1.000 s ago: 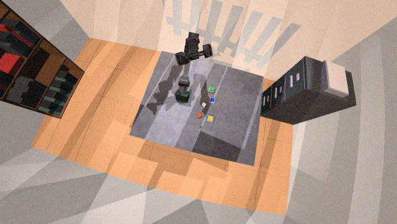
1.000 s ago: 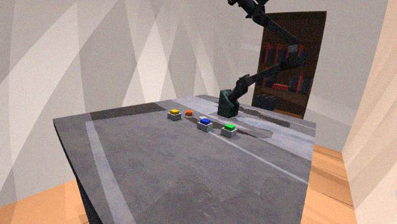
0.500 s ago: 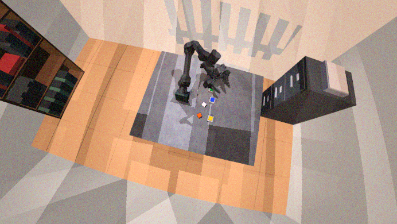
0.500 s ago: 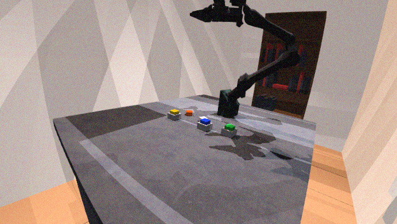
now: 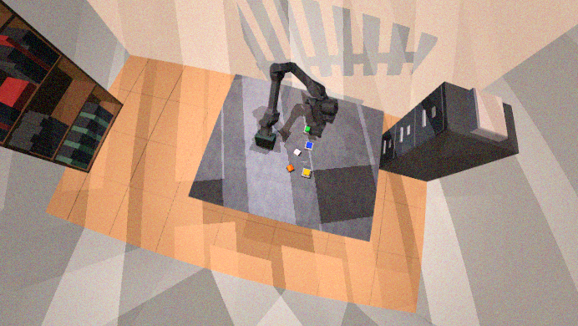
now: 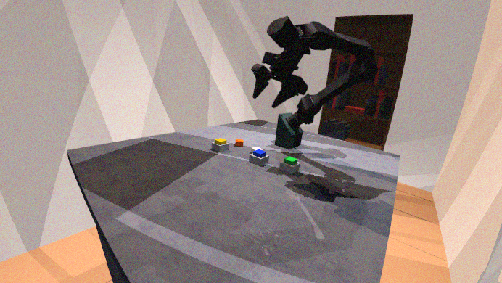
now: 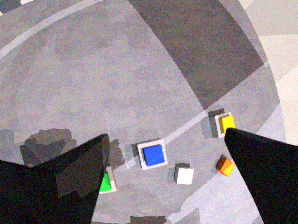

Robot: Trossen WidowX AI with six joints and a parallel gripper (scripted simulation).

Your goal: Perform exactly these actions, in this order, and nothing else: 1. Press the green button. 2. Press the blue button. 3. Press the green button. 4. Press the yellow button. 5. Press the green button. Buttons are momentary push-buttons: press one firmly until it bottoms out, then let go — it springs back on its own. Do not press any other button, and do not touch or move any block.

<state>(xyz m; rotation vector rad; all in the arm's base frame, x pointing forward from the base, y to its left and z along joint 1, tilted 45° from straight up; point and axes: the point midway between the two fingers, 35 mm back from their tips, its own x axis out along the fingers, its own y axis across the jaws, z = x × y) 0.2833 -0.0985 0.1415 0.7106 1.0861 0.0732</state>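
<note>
Now: the green button 17 cm below my gripper tip, 9 cm to the left of it and 6 cm behind it. Round my gripper tip: blue button: 17 cm below, 4 cm behind, 2 cm to the right; white block: 20 cm below, 11 cm behind, 7 cm to the right; yellow button: 19 cm to the right, 17 cm below, 4 cm behind.
</note>
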